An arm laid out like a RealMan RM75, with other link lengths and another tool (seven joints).
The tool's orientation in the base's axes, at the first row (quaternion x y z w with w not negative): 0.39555, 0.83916, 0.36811, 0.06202
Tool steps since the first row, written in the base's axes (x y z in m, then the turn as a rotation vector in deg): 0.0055, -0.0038, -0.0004, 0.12, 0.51, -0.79; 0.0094, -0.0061, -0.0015, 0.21, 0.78, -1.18; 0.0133, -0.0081, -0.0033, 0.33, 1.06, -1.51; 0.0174, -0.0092, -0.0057, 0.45, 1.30, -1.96; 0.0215, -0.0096, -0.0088, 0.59, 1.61, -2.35; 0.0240, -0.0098, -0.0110, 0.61, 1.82, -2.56; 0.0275, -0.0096, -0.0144, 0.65, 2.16, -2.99; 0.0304, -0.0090, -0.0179, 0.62, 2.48, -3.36
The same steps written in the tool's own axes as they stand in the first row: -0.0065, 0.0016, 0.0003, 0.13, -0.24, 0.91; -0.0110, 0.0023, 0.0013, 0.19, -0.33, 1.38; -0.0154, 0.0027, 0.0030, 0.25, -0.36, 1.82; -0.0194, 0.0031, 0.0058, 0.25, -0.49, 2.33; -0.0231, 0.0034, 0.0094, 0.30, -0.53, 2.84; -0.0253, 0.0034, 0.0118, 0.40, -0.57, 3.12; -0.0282, 0.0034, 0.0158, 0.53, -0.69, 3.64; -0.0304, 0.0031, 0.0198, 0.71, -0.83, 4.08
